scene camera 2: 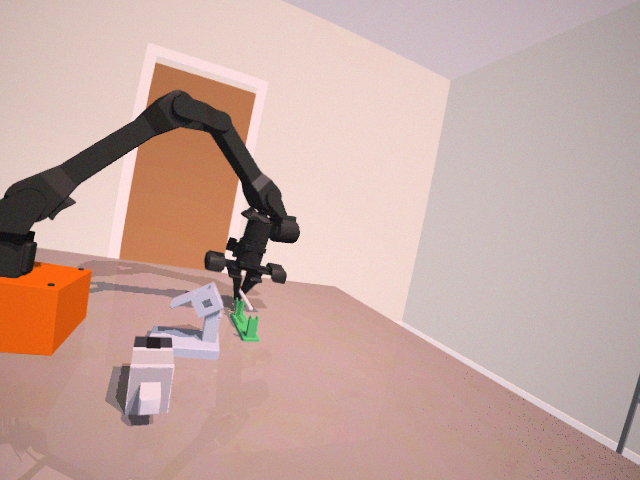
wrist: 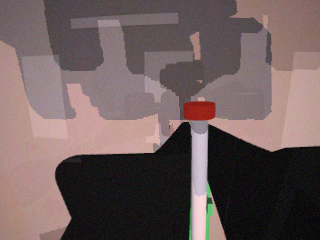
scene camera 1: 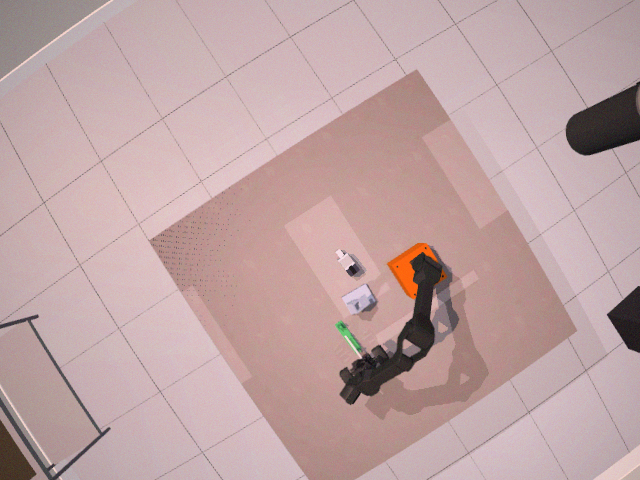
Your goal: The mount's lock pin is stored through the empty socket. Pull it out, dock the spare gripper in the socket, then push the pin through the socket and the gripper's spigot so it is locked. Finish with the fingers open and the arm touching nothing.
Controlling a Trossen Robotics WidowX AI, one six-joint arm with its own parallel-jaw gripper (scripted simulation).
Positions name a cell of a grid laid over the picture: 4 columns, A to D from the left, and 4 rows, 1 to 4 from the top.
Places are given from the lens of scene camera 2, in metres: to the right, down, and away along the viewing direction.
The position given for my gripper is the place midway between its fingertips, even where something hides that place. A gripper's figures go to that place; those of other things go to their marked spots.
my gripper (scene camera 2: B3): -0.20, 0.14, 0.74
spare gripper (scene camera 2: A4): -0.18, 0.14, 0.32
